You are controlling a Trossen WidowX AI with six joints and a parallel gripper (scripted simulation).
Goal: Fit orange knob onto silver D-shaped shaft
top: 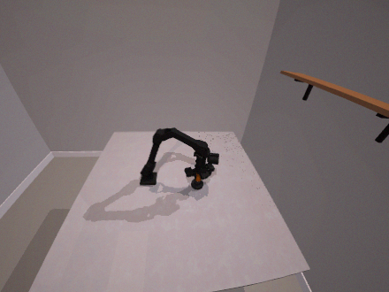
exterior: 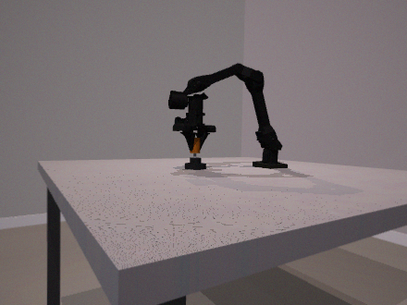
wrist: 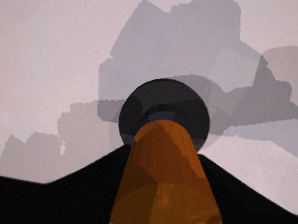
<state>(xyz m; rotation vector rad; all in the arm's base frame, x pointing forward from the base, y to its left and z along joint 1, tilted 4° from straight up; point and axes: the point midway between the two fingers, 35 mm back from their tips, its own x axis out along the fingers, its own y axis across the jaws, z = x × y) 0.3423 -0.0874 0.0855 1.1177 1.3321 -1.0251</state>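
The black pedestal is 4 cm below my gripper tip. The rest, counted from my gripper tip: orange knob: 3 cm above.
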